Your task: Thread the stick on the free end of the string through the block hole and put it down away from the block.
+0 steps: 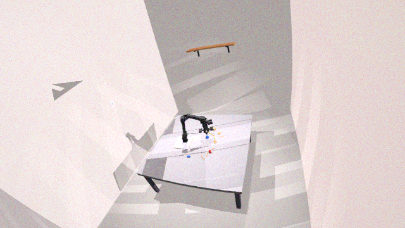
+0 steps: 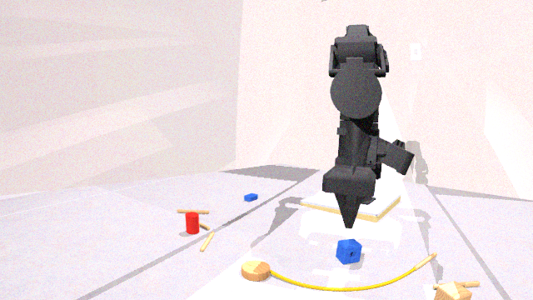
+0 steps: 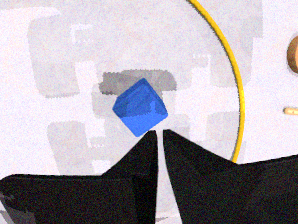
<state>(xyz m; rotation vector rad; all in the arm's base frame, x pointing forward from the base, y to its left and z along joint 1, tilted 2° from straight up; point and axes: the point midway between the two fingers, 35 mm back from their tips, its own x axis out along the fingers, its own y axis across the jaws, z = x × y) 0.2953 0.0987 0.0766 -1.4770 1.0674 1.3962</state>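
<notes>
Right now the yellow string is 3 cm behind my gripper tip, 11 cm to the left of it and 6 cm below it. The rest, counted from my gripper tip: round wooden button: 12 cm ahead, 8 cm to the right, 5 cm below; then light wooden piece: 4 cm ahead, 17 cm to the left, 5 cm below; then thin wooden stick: 5 cm behind, 12 cm to the left, 6 cm below.
</notes>
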